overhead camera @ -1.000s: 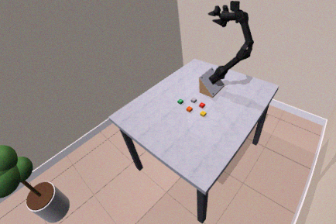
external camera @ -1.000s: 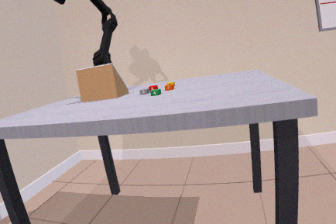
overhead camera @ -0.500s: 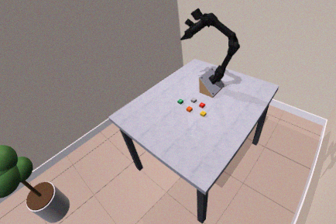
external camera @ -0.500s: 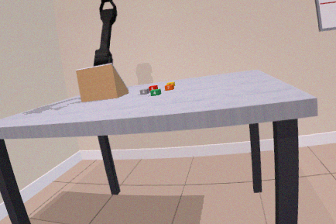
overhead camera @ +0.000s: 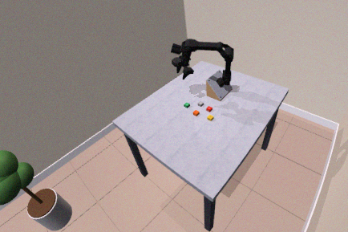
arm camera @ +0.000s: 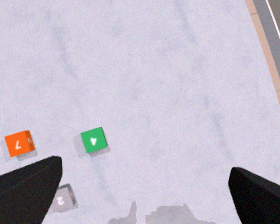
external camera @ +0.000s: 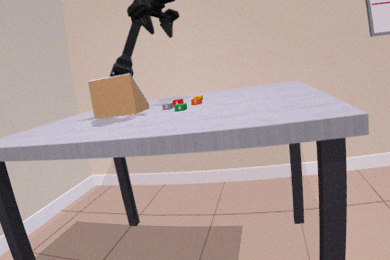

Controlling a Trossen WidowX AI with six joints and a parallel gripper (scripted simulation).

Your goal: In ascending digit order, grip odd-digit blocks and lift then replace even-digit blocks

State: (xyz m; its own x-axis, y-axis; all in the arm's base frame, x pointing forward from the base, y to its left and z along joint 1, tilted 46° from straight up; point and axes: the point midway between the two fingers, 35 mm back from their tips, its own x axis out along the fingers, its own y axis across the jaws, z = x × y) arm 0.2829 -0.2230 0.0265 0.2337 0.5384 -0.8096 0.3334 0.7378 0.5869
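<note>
The yellow block lies 260 mm to the left of my gripper tip, 230 mm below it and 10 mm ahead of it. Round my gripper tip: green block 230 mm below, 40 mm to the left, 10 mm ahead; orange block 230 mm below, 150 mm to the left, 30 mm ahead; grey block 230 mm below, 120 mm to the left, 60 mm behind.
</note>
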